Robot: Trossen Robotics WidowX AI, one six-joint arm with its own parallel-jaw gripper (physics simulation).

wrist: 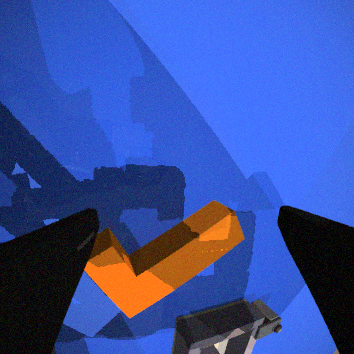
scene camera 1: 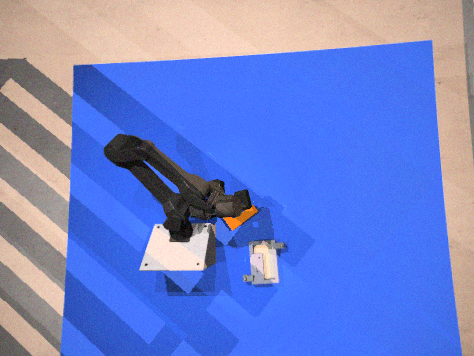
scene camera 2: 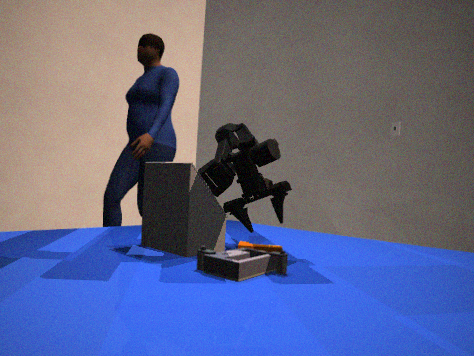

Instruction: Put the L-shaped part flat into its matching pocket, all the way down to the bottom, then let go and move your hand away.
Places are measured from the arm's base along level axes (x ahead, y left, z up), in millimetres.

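Pixels of known places: gripper, fingertip midpoint: (wrist: 189,217) (scene camera 2: 266,227); arm's base, origin of the base link: (scene camera 1: 181,234) (scene camera 2: 195,199).
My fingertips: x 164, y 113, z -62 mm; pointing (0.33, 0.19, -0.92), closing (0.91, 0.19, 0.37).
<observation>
For each thing: its top centre in the pictures, then the offset to it from my fingertips. Level surfaces: height alone.
- orange L-shaped part, middle of its top: (wrist: 173,252) (scene camera 2: 260,244) (scene camera 1: 240,213) dy -40, dx +14, dz -38 mm
- grey block with the pocket, middle of its top: (scene camera 2: 243,248) (scene camera 1: 263,262) dy -199, dx +97, dz -20 mm
- blue mat, its level: dz -68 mm
The orange L-shaped part (scene camera 1: 241,218) (scene camera 2: 265,247) (wrist: 155,277) lies on the blue surface behind the pocket block in the second scene view. In the wrist view it shows between and below the fingertips, its short leg partly behind the left finger. The grey block with the pocket (scene camera 1: 255,270) (scene camera 2: 220,265) (wrist: 215,321) stands apart from the part; its pocket has a pale floor, and only part of the block shows in the wrist view. My gripper (scene camera 2: 267,227) (wrist: 189,217) is wide open and empty, above the part. The first scene view hides its fingertips behind the arm.
The pocket block has small lugs at two opposite corners. The arm's pedestal (scene camera 1: 175,250) (scene camera 2: 167,210) with a pale top stands beside the part and the block. The blue mat (scene camera 1: 350,150) (scene camera 2: 375,300) lies under everything. A person in blue (scene camera 2: 152,107) stands behind the pedestal.
</observation>
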